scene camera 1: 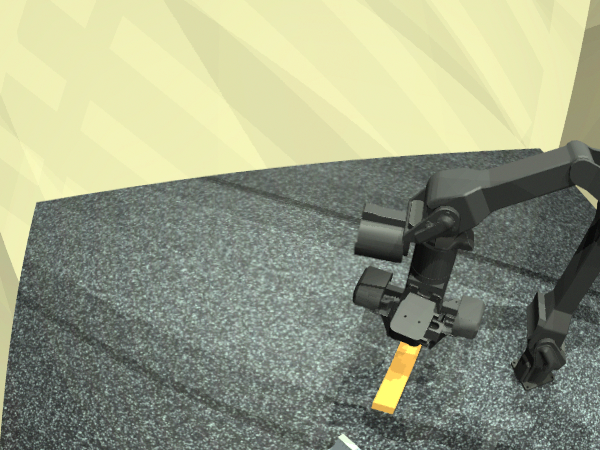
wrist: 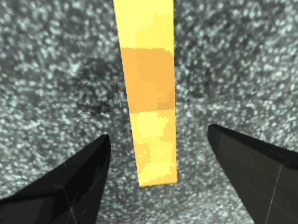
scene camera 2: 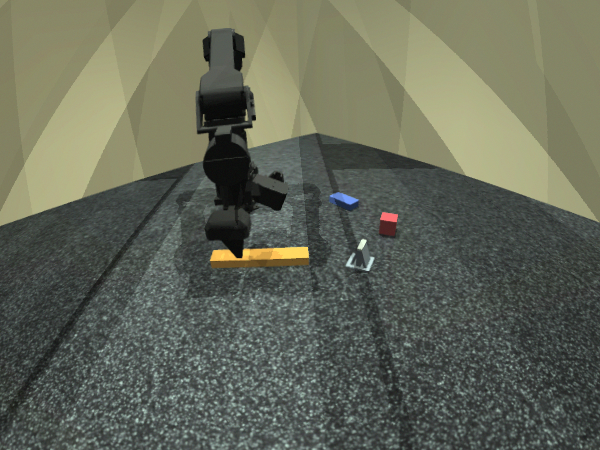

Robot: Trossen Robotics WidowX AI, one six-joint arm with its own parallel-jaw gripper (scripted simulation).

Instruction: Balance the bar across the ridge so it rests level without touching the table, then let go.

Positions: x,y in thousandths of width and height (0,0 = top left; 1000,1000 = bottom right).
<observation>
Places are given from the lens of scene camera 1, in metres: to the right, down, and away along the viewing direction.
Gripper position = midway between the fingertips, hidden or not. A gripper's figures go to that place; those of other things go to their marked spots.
my gripper (scene camera 1: 684,757): 0.16, 0.17, 0.80
orange bar (scene camera 1: 646,886): 0.12, 0.24, 0.74
</observation>
